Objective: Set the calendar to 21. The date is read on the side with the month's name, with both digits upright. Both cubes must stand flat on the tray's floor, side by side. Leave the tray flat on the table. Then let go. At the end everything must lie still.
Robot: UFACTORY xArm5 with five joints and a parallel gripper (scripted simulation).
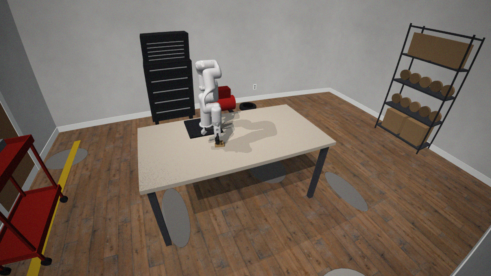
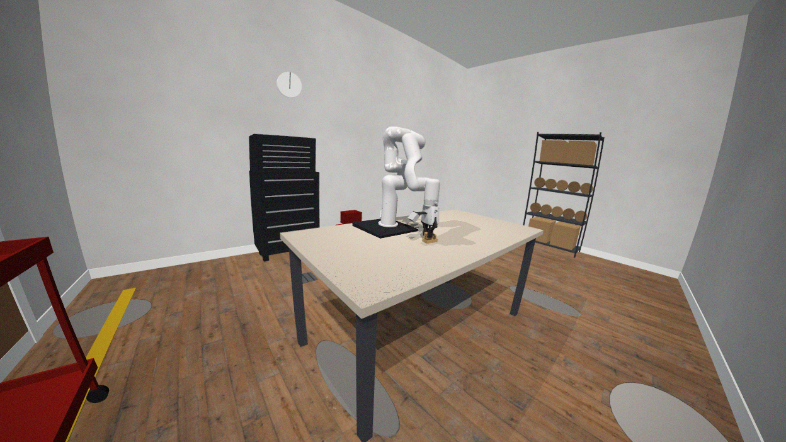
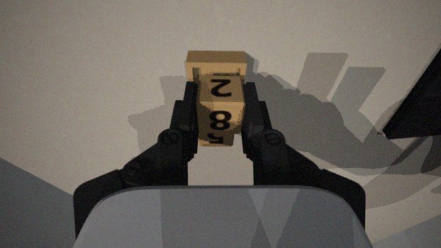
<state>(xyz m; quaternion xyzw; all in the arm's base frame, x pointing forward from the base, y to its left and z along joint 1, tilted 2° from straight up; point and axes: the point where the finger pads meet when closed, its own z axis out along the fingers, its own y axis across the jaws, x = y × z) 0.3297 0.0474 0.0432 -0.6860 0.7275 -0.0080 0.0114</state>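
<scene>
My gripper is now 10 mm above the wooden digit cube. From my hand the other things lie so: wooden tray 20 mm to the left, 40 mm below.
</scene>
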